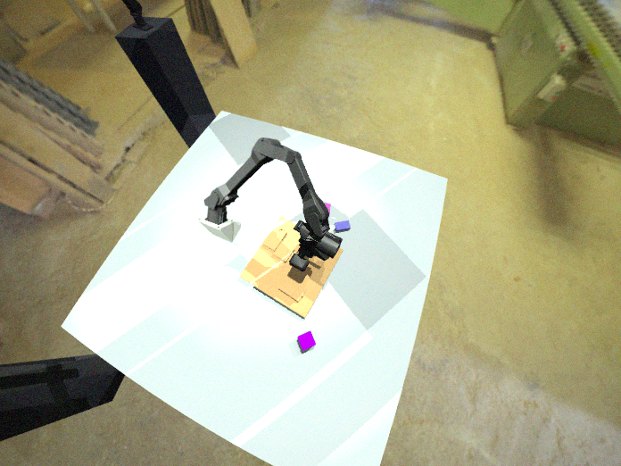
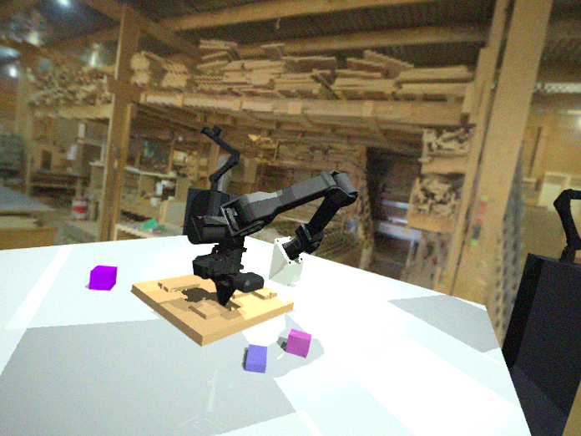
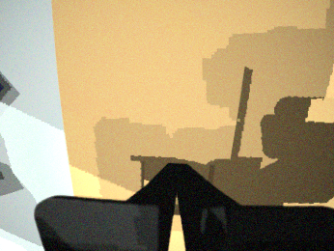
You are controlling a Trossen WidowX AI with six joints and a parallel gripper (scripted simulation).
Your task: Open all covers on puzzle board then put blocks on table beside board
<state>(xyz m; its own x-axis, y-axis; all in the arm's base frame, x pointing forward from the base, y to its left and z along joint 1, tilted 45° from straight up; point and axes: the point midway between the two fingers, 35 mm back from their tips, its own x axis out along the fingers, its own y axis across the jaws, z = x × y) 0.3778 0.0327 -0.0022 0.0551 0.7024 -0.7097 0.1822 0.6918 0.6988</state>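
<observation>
The tan puzzle board lies 70 mm to the right of my gripper tip and 60 mm behind it. Also, from my gripper tip: pink block: 200 mm to the left, 10 mm below, 10 mm ahead; purple block: 300 mm to the right, 100 mm ahead; lavender block: 160 mm to the left, 90 mm ahead, 20 mm below.
</observation>
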